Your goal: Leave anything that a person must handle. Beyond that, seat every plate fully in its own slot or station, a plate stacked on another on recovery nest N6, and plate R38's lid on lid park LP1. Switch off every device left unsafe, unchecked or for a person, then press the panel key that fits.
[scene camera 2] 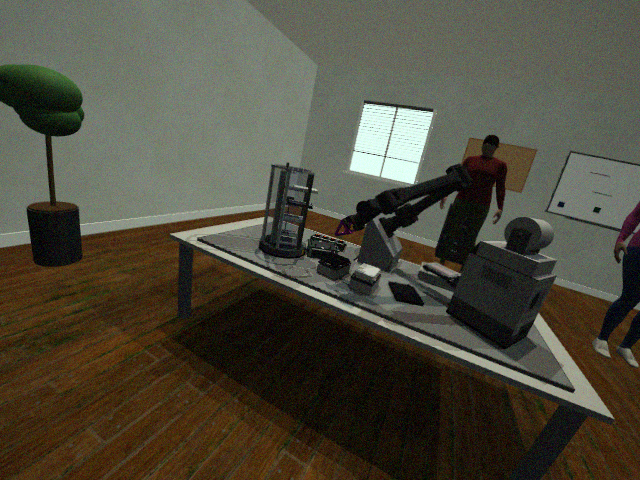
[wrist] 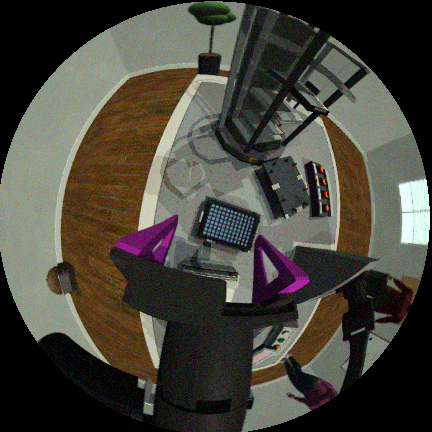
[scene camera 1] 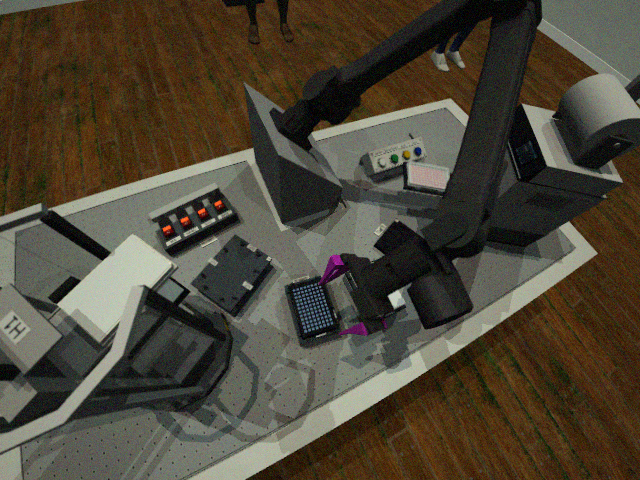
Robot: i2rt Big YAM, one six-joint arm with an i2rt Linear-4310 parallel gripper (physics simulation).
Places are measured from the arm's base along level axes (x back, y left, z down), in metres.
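Pixels of known places: gripper, fingertip midpoint: (scene camera 2: 340, 233) (wrist: 218, 228) (scene camera 1: 330, 308); arm's base, link origin: (scene camera 2: 385, 227) (wrist: 351, 280) (scene camera 1: 289, 132).
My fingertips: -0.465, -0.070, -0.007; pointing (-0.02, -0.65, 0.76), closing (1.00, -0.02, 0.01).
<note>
Ahead of a thing's pixels: the offset from my fingertips to its top centre, as dx, dy, dz. "spot": to the spot under its first point.
My gripper (scene camera 1: 331, 308) (scene camera 2: 339, 233) (wrist: 218, 228) is open with its magenta fingers wide apart. It hangs above a plate with blue wells {+0.040, -0.009, +0.134} (scene camera 1: 312, 308) (wrist: 229, 225), which sits in a dark station; nothing is between the fingers. A white-topped plate {+0.029, +0.156, +0.121} (scene camera 1: 397, 299) (scene camera 2: 367, 272) stands beside it, mostly hidden by the arm in scene camera 1. A pink-welled plate {+0.270, +0.433, +0.072} (scene camera 1: 428, 176) lies by the key panel {+0.431, +0.435, +0.119} (scene camera 1: 371, 164), which has white, green, yellow and blue keys. A switch box {+0.409, -0.239, +0.150} (scene camera 1: 196, 219) (wrist: 318, 189) (scene camera 2: 326, 243) carries several orange rockers. Nest and slot labels are unreadable.
A tall hotel tower {+0.061, -0.337, -0.245} (scene camera 1: 139, 356) (scene camera 2: 266, 206) (wrist: 239, 70) holds plates, with a wide white slab {+0.098, -0.284, -0.140} (scene camera 1: 118, 286) at it. A dark flat block {+0.189, -0.165, +0.127} (scene camera 1: 232, 273) (wrist: 284, 186), a black pad {spot: +0.166, +0.305, +0.189} (scene camera 1: 395, 235) (scene camera 2: 405, 292), and a large boxy device with a drum {spot: +0.123, +0.607, -0.220} (scene camera 1: 599, 118) (scene camera 2: 528, 235) also stand on the table.
</note>
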